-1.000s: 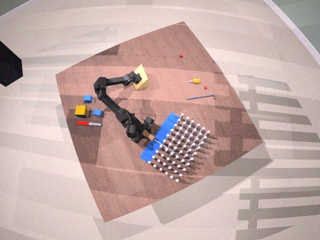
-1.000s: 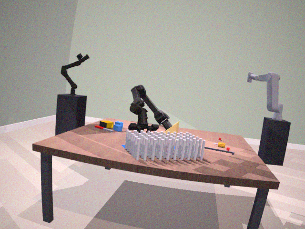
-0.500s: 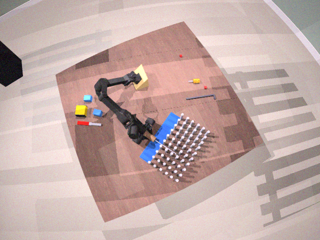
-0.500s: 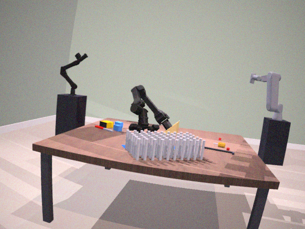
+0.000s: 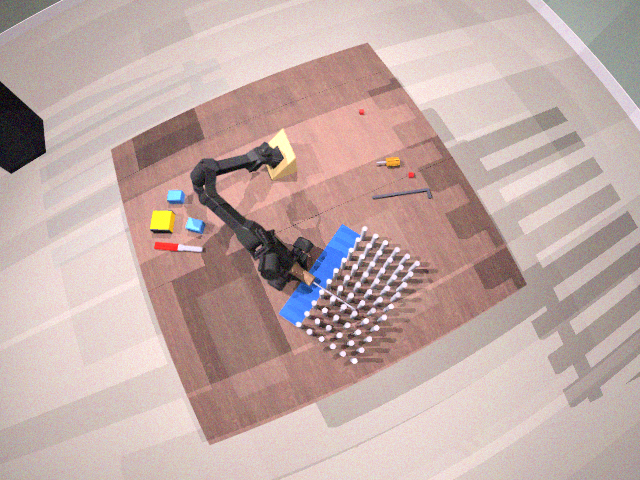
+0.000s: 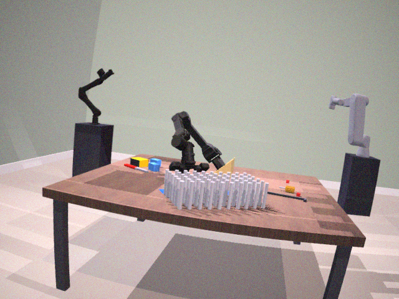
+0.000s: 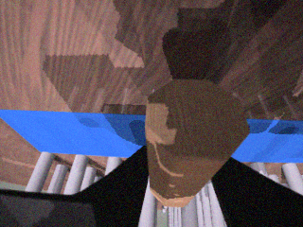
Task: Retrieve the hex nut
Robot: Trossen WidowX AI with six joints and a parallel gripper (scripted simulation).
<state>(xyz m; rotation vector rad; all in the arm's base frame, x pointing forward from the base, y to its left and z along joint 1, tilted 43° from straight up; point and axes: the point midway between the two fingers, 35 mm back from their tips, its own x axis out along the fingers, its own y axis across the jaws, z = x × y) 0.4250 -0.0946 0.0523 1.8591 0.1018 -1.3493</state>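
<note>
Right now the blue taped strip is 20 mm ahead of my gripper tip, 60 mm to the left of it and 30 mm below it. From my gripper tip the other things lie so: yellow block (420 mm behind, 400 mm to the right, 10 mm below); orange screwdriver (250 mm behind, 480 mm to the left, 10 mm below).
</note>
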